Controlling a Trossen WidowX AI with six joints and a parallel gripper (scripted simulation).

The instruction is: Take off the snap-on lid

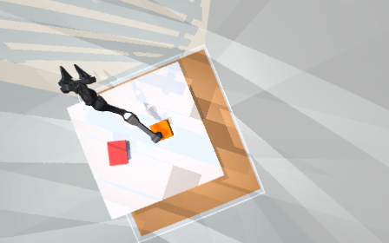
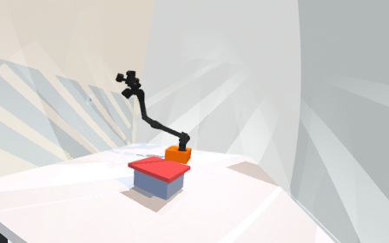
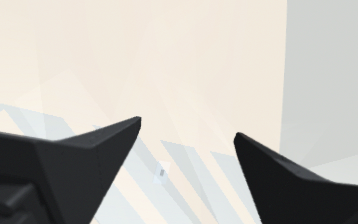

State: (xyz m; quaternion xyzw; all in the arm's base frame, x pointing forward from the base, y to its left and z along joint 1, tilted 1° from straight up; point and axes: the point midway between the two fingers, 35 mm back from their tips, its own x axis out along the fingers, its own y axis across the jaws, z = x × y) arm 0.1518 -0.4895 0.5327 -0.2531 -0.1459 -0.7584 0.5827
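Right now the red lid is 290 mm ahead of my gripper tip, 530 mm to the left of it and 540 mm below it. Round my gripper tip: storage box (290 mm ahead, 530 mm to the left, 590 mm below).
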